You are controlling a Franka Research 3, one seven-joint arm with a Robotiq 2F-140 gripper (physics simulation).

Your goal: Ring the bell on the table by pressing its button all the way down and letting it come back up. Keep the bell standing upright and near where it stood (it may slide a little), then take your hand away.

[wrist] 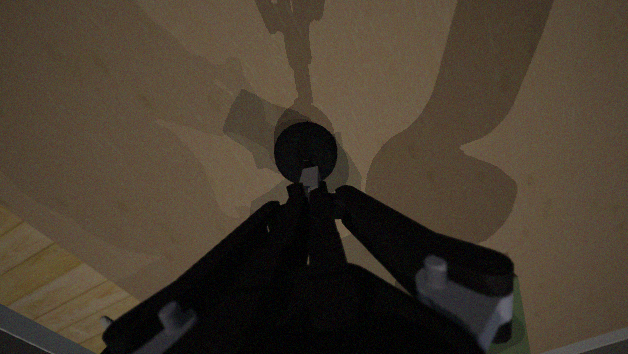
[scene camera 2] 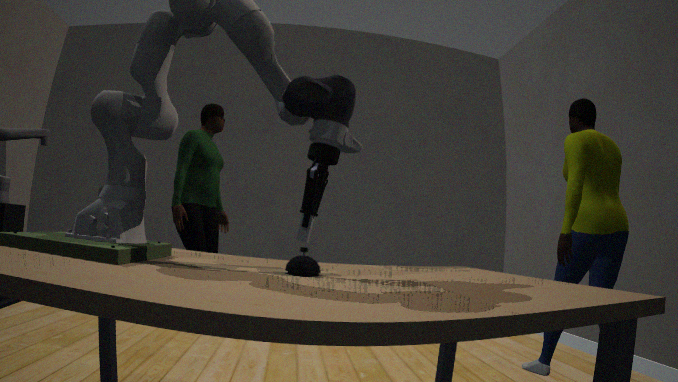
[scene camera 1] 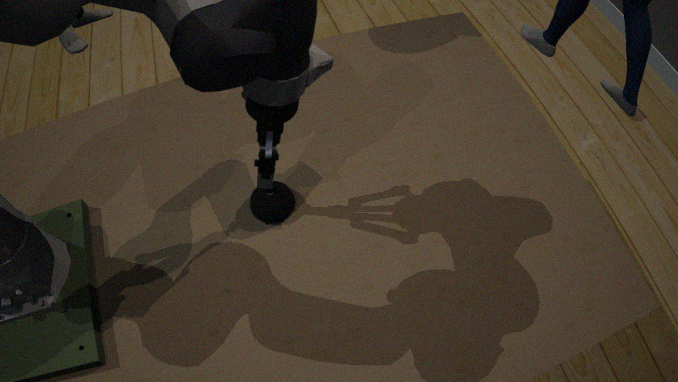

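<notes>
The bell (scene camera 1: 274, 206) (scene camera 2: 303, 267) (wrist: 302, 145) is a black dome standing upright on the table. Its small dark button (scene camera 2: 303, 249) shows on top in scene camera 2. My gripper (scene camera 1: 265, 182) (scene camera 2: 303, 241) (wrist: 313, 179) is shut with nothing between the fingers and points down over the bell. In scene camera 2 the pale fingertips are right at the top of the button; I cannot tell whether they touch it. The button stands up from the dome there. In the wrist view the tips overlap the near part of the dome and the button is hard to make out.
The brown table top (scene camera 1: 500, 125) (scene camera 2: 225, 300) carries broad arm shadows. The green base plate (scene camera 1: 90, 320) (scene camera 2: 100, 248) of the arm is at the left. A person in yellow (scene camera 2: 595, 180) stands beyond the right end, and a person in green (scene camera 2: 200, 170) stands behind the table.
</notes>
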